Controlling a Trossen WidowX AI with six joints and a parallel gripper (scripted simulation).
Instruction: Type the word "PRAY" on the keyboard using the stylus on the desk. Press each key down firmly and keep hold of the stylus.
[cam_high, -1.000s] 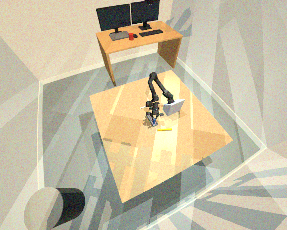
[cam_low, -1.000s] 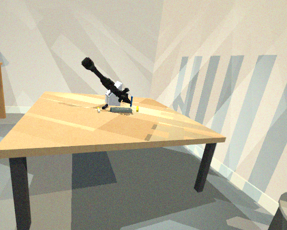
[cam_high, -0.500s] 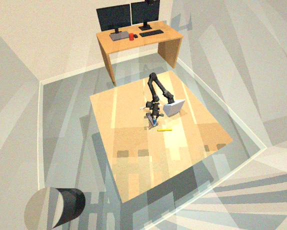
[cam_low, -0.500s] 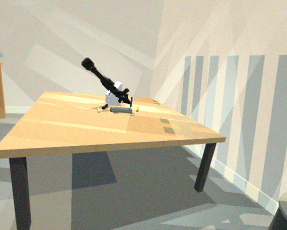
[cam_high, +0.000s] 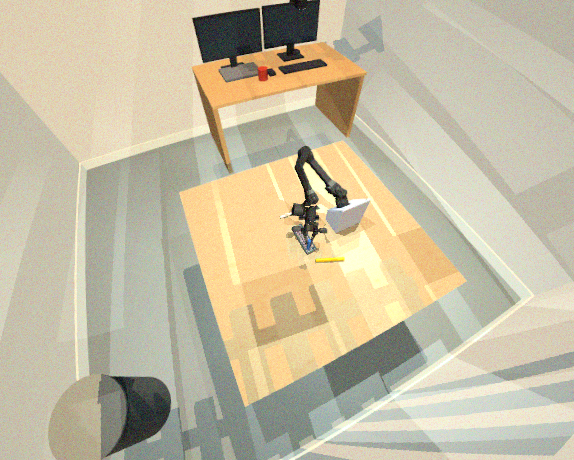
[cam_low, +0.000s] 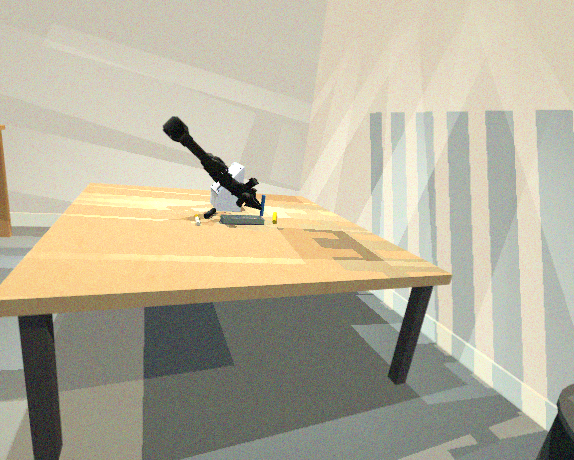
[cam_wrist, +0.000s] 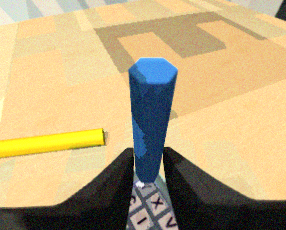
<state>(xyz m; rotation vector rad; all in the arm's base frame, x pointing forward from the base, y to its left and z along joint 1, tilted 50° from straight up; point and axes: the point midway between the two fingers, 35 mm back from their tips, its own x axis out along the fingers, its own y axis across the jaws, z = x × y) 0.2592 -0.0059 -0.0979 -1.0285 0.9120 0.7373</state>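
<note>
Right now the yellow cylinder is 8 cm behind my gripper tip, 10 cm to the left of it and 6 cm below it. Round my gripper tip: dark marker (12 cm behind, 20 cm to the right, 6 cm below); small white pen (4 cm behind, 27 cm to the right, 6 cm below); blue stylus (2 cm below).
</note>
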